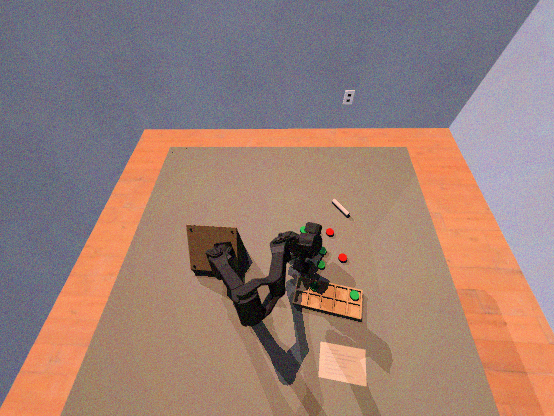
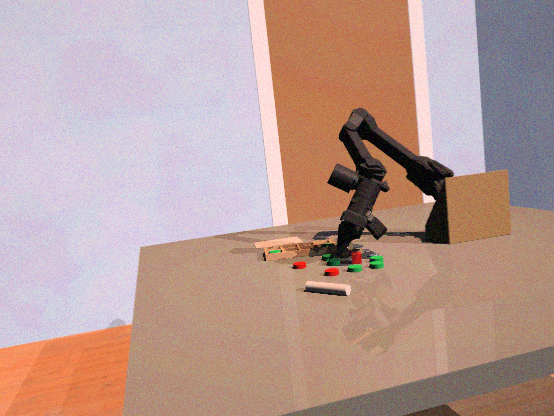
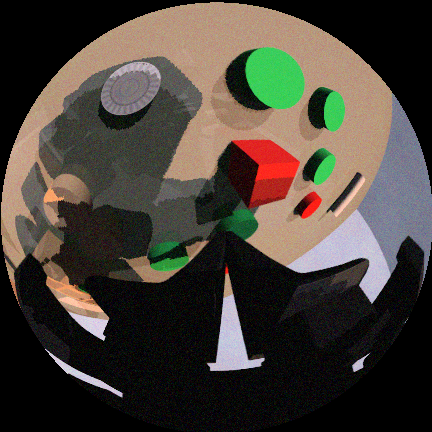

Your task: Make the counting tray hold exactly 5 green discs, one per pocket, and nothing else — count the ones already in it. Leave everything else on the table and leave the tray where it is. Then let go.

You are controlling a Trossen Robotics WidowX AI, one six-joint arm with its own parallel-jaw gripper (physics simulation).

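The wooden counting tray point(image 1: 362, 303) point(image 2: 282, 257) has a green disc point(image 1: 354, 295) point(image 2: 275, 251) in its right end pocket. Another green disc point(image 1: 314, 287) shows dimly at its shaded left part; the arm partly hides that end. Several loose green discs lie on the table, among them a large-looking one point(image 3: 275, 78) and one behind the arm point(image 1: 303, 230). My gripper point(image 3: 224, 237) point(image 2: 342, 254) is shut and empty, low over the table. One shaded green disc point(image 3: 244, 224) point(image 2: 333, 262) lies right by the fingertips, and another green disc point(image 3: 170, 259) point(image 2: 327, 257) lies nearer the tray.
A red block point(image 3: 265, 170) point(image 2: 356, 257) stands close to the fingers. Two red discs point(image 1: 330, 232) point(image 1: 342, 258) and a white stick point(image 1: 341, 208) point(image 2: 327, 288) lie beyond. A ridged grey cap point(image 3: 131, 88) and a tan round piece point(image 3: 72, 187) lie nearby. Paper point(image 1: 342, 364) lies past the tray.
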